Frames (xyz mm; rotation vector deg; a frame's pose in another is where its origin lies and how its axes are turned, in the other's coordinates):
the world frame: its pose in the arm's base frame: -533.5 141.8 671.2 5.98 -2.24 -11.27
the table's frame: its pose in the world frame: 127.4 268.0 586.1 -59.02 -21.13 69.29
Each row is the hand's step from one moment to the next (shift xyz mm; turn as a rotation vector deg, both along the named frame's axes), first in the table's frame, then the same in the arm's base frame.
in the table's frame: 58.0 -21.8 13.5 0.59 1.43 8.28
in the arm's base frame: 34.4 50.9 15.8 -5.80 5.16 3.26
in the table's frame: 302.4 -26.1 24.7 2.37 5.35 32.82
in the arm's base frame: 161.7 257.7 -14.4 -22.80 20.43 13.20
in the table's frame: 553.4 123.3 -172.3 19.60 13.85 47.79
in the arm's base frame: 344.3 388.5 -285.8 -27.73 44.23 11.61
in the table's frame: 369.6 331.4 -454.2 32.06 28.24 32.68
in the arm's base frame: 314.9 126.7 -581.0 -18.98 49.22 -10.51
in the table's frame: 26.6 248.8 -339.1 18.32 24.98 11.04
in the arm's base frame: 99.5 -110.9 -394.2 -10.67 25.76 -17.44
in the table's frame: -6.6 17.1 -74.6 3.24 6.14 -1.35
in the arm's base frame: 35.4 -41.9 -53.8 -0.68 3.13 -6.31
